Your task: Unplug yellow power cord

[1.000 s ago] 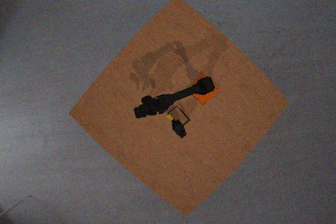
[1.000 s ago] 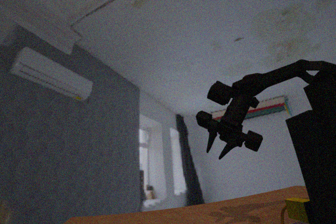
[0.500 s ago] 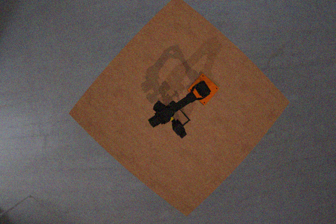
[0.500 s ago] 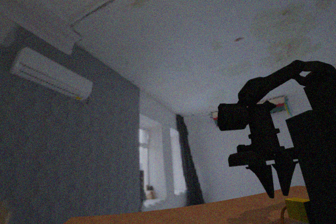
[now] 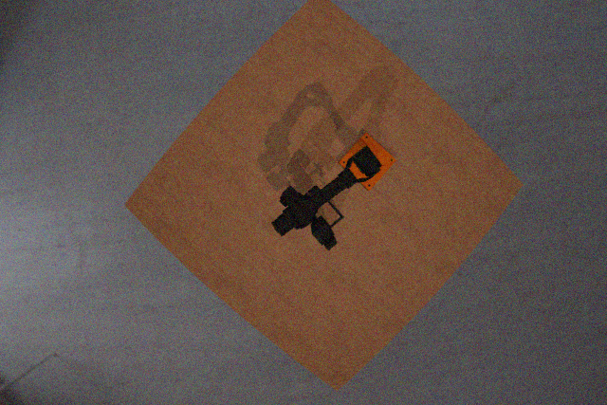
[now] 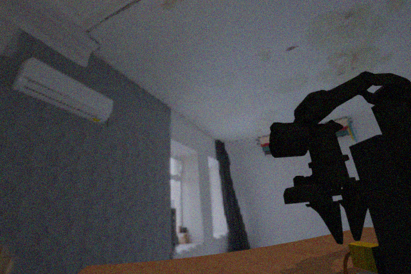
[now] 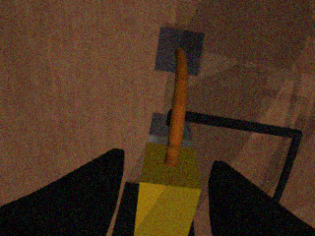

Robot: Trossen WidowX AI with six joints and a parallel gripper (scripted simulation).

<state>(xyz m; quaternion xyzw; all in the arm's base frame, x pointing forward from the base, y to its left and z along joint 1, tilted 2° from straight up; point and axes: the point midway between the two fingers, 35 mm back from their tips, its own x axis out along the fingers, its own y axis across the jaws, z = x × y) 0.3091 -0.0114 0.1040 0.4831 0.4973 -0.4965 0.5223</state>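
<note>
Right now the yellow plug is 1 cm behind my gripper tip, 5 cm to the left of it and 1 cm below it.
</note>
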